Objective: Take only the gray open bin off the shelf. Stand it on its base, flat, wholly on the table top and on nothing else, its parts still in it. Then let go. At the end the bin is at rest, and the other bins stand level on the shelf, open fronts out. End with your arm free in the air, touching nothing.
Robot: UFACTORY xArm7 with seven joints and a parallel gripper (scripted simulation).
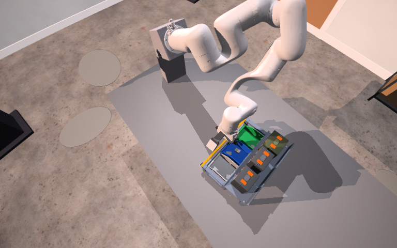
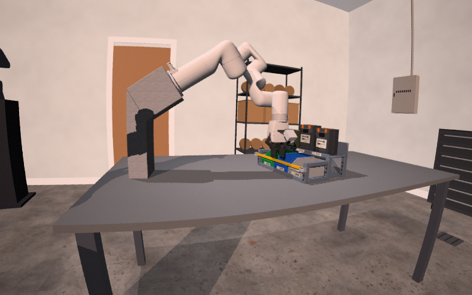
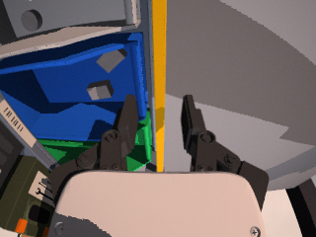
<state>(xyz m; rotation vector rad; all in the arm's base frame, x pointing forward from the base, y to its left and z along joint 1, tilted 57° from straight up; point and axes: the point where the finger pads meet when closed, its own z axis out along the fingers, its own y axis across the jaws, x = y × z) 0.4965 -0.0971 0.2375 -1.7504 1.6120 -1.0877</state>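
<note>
Now: the yellow bar 4 cm below my hand. The rest, counted from my hand: gray open bin: 12 cm to the right, 10 cm ahead, 5 cm below; green bin: 11 cm to the left, 11 cm ahead, 5 cm below; blue bin: 10 cm ahead, 5 cm below, 1 cm to the right.
</note>
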